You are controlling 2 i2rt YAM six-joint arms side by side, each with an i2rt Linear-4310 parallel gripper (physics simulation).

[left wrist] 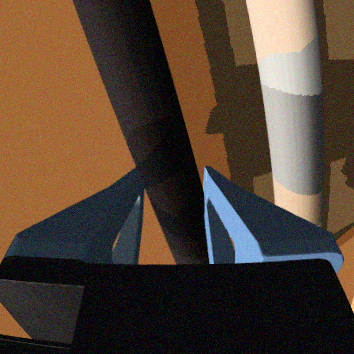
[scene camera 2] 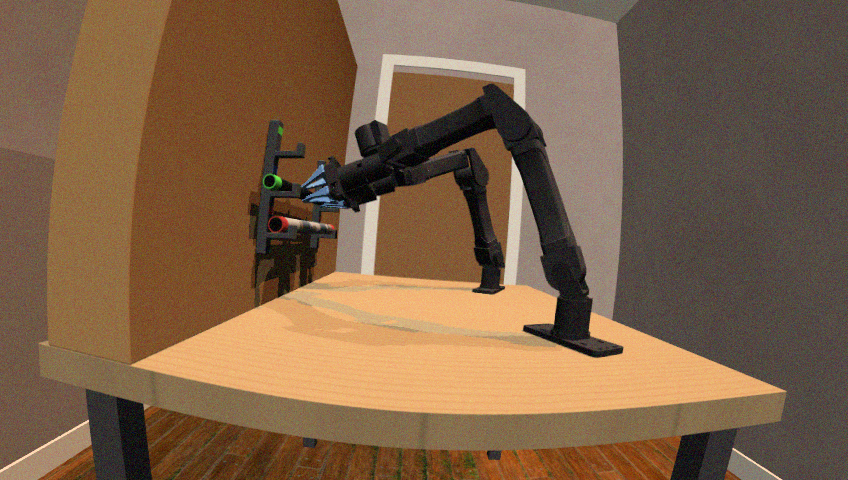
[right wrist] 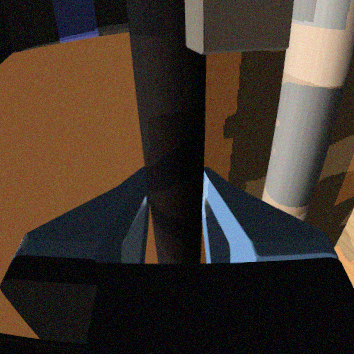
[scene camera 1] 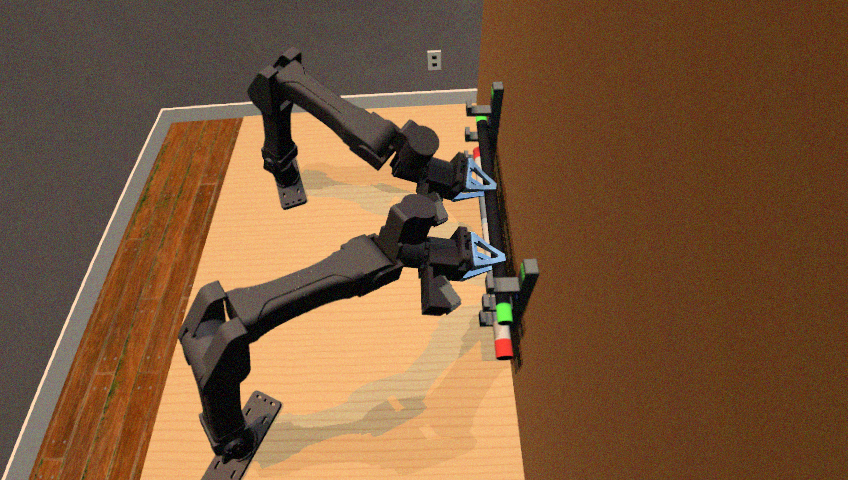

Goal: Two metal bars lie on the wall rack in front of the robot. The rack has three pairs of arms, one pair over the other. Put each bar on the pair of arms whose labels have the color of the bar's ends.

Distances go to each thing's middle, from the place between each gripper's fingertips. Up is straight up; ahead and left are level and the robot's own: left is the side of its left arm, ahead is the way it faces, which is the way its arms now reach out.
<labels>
Now: the rack arm [scene camera 1: 520, 287] 1 cm behind my right hand and 8 cm to the right of it. The rest, counted from my right hand: red-ended bar [scene camera 1: 503, 344] 9 cm to the left, 7 cm below; then green-ended bar [scene camera 1: 491, 203] 13 cm to the left.
Right now the red-ended bar is 10 mm behind my left hand, 70 mm to the right of it and 70 mm below it. Round my left hand: green-ended bar (10 mm behind, 30 mm to the right); then rack arm (10 mm behind, 240 mm to the right).
</labels>
